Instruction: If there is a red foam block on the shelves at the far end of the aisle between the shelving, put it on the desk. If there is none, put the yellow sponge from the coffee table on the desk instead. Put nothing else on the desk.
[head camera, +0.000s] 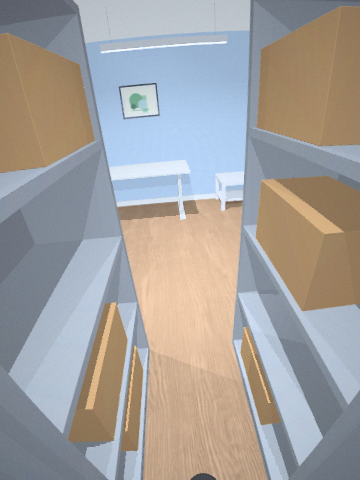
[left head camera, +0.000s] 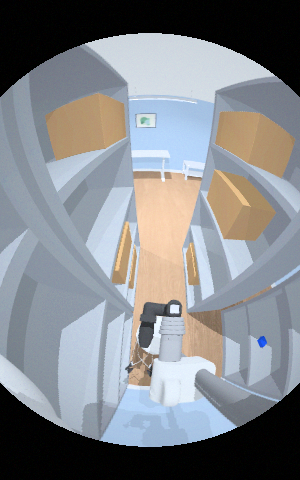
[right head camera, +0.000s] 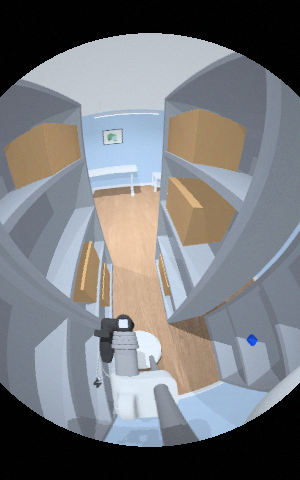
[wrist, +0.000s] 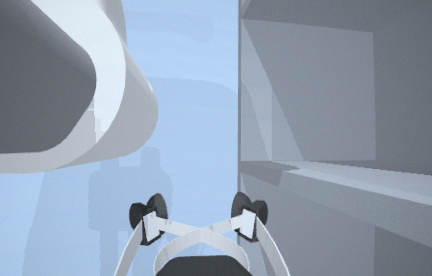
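Where they show: gripper, fingertip midpoint: (left head camera: 138, 374) (right head camera: 107, 389) (wrist: 199, 208); robot's base at its link origin: (left head camera: 156, 334) (right head camera: 140, 348).
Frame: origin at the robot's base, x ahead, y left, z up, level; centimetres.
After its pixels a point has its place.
Note:
My gripper (wrist: 199, 208) @(x -13.7, y 9.7, z 94.7 cm) (left head camera: 140, 369) @(x -13.7, y 9.7, z 94.7 cm) is open and empty; its two fingertips stand apart in front of blue wall and a grey shelf unit in the wrist view. It hangs low beside the shelving in the left head view. A white desk (head camera: 150, 170) @(x 349.8, y 48.1, z 69.2 cm) (left head camera: 152, 154) @(x 337.9, y 34.4, z 69.2 cm) (right head camera: 117, 171) @(x 327.2, y 39.6, z 69.2 cm) stands beyond the aisle's opening, by the blue wall; the part of its top that shows is bare. A blue block (left head camera: 262, 342) @(x -16.6, y -91.9, z 55.1 cm) (right head camera: 252, 340) @(x -16.3, y -92.0, z 55.0 cm) lies on a shelf at the lower right. No red foam block and no yellow sponge show in these views.
Grey shelving (head camera: 102, 190) (wrist: 239, 100) stands close on both sides of the narrow wooden-floored aisle. Cardboard boxes (head camera: 290, 85) (left head camera: 240, 205) (right head camera: 42, 155) stand on the shelves. A low white table (head camera: 231, 178) @(x 374.0, y -73.0, z 42.2 cm) (left head camera: 194, 165) @(x 362.1, y -78.6, z 42.2 cm) stands to the right of the desk, partly hidden by shelving.

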